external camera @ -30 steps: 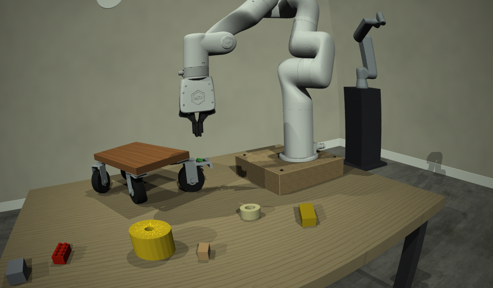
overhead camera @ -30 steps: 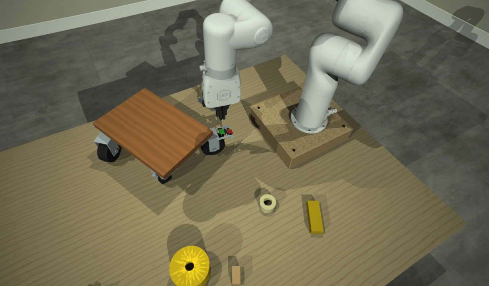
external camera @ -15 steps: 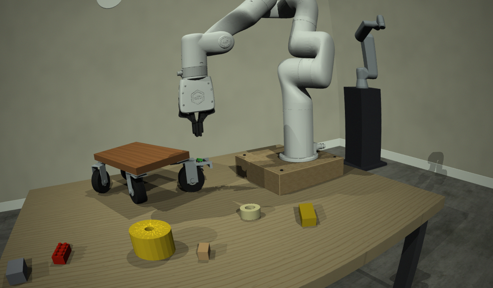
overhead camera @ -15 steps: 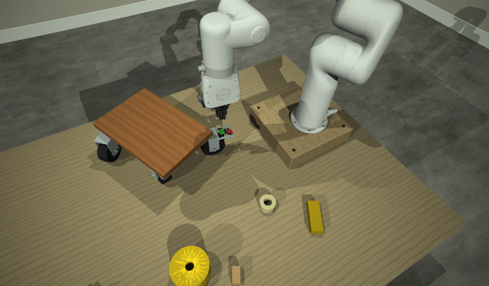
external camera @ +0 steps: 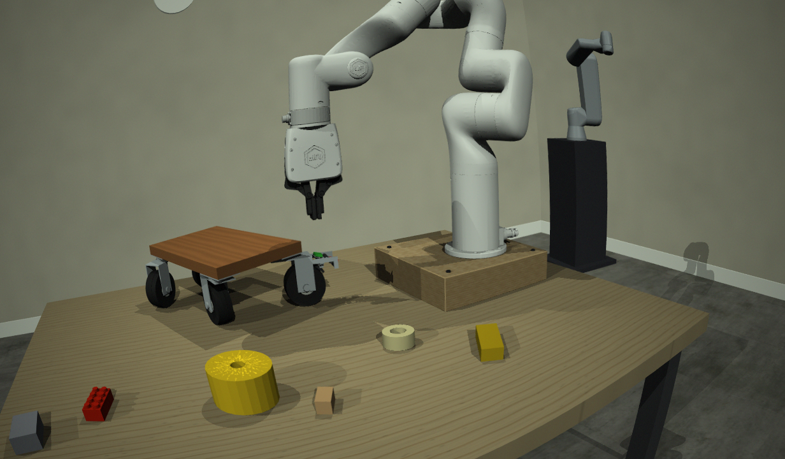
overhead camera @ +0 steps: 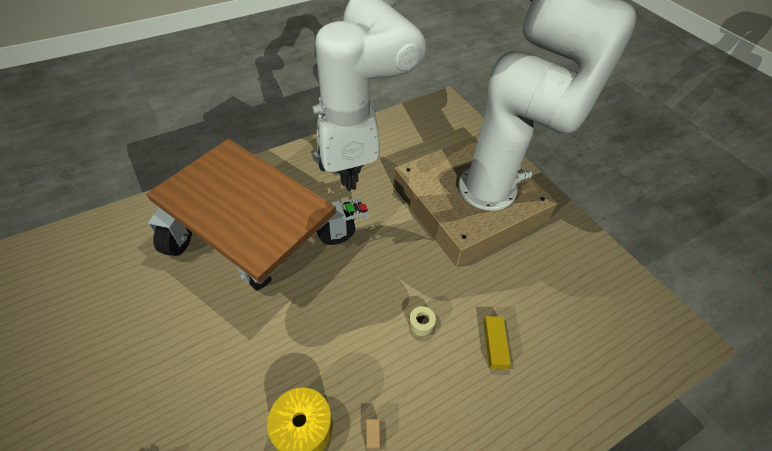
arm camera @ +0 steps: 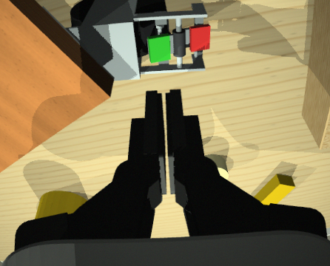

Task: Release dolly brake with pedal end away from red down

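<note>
Now: hand 100 mm above the brake pedal and 10 mm past it. Also, from my hand: cream ring: 240 mm to the left, 170 mm below, 60 mm behind; then grey bar: 220 mm to the right, 170 mm below, 10 mm behind; then yellow bar: 330 mm to the left, 170 mm below, 170 mm behind.
</note>
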